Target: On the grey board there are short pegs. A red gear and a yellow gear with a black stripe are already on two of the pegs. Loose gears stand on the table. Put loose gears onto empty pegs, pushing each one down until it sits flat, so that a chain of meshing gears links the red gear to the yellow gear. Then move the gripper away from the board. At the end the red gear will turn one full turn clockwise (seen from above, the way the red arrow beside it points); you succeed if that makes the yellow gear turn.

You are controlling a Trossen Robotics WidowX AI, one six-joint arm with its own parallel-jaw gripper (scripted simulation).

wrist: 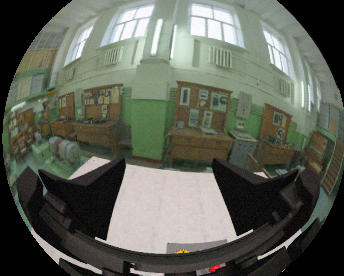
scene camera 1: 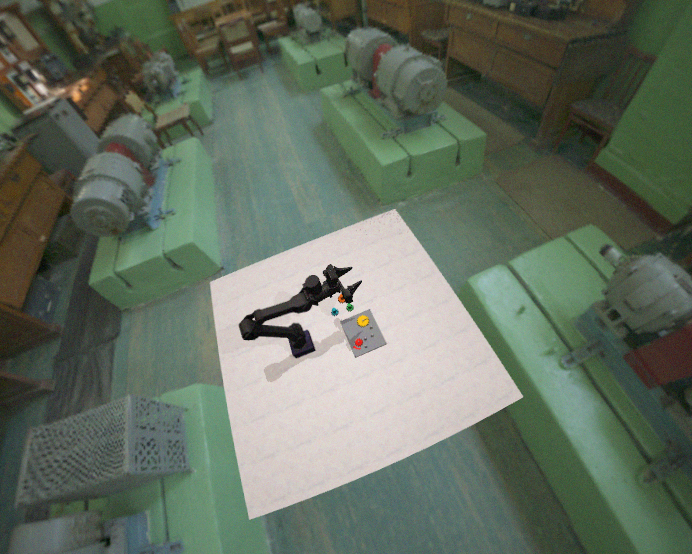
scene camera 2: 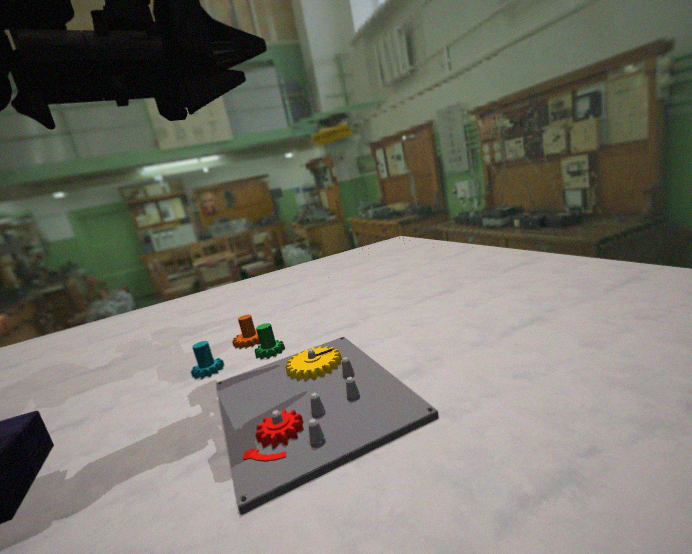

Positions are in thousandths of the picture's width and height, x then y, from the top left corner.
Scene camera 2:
my gripper: 368,113
teal gear: 298,660
red gear: 388,782
yellow gear: 472,649
